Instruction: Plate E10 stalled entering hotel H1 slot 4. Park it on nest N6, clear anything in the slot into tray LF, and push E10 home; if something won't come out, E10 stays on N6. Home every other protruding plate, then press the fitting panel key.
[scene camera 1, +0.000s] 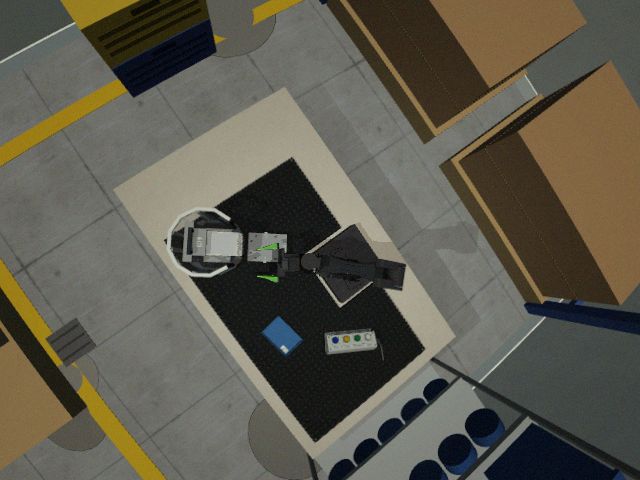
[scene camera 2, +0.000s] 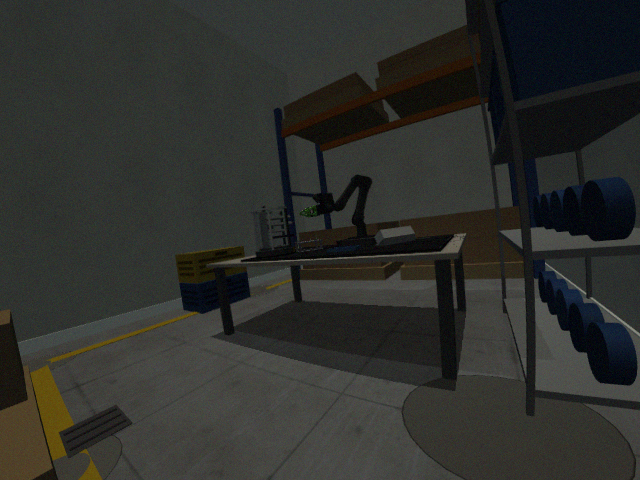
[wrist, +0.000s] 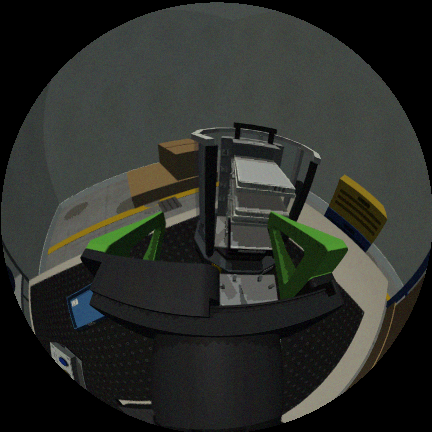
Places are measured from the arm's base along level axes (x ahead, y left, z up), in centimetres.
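Where they show: gripper, between the fingertips: (scene camera 1: 257, 262) (scene camera 2: 301, 213) (wrist: 216, 217); arm's base, origin of its link: (scene camera 2: 362, 237).
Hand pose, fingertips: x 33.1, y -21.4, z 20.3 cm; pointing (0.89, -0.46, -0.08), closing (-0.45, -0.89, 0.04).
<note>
Each offset is from my fingertips to the top centre of the thing. Level surfaces: height alone.
The plate hotel {dx +12.4, dy -15.2, dz +6.8 cm} (scene camera 1: 169, 242) (scene camera 2: 264, 227) (wrist: 210, 200) stands upright at the table's far end. In the wrist view a pale top plate {dx +8.3, dy -12.4, dz +0.1 cm} (wrist: 262, 172) (scene camera 1: 225, 243) and lower plates {dx +7.6, dy -12.1, dz -4.0 cm} (wrist: 260, 202) {dx +7.5, dy -11.9, dz -12.1 cm} (wrist: 249, 237) show at different levels; their labels and slot numbers are unreadable. A grey nest {dx -6.4, dy -3.7, dz -16.5 cm} (scene camera 1: 257, 239) (wrist: 248, 287) with small pins lies in front of the hotel, with no plate on it. My gripper (scene camera 1: 258, 262) (scene camera 2: 308, 211) (wrist: 216, 217) is open and empty, above the table beside the nest and facing the hotel. A blue tray {dx +6.3, dy +33.5, dz -22.3 cm} (scene camera 1: 280, 334) (wrist: 87, 309) lies on the mat.
The panel {dx -18.7, dy +51.1, dz -15.7 cm} (scene camera 1: 351, 347) (scene camera 2: 395, 235) (wrist: 56, 352) has blue, yellow, green and white keys and stands near the blue tray. The arm's base plate (scene camera 1: 341, 298) is behind the gripper. A black mat {dz -24.0 cm} (scene camera 1: 305, 392) covers part of the table {dz -25.4 cm} (scene camera 1: 253, 124). Shelving stands near one table end.
</note>
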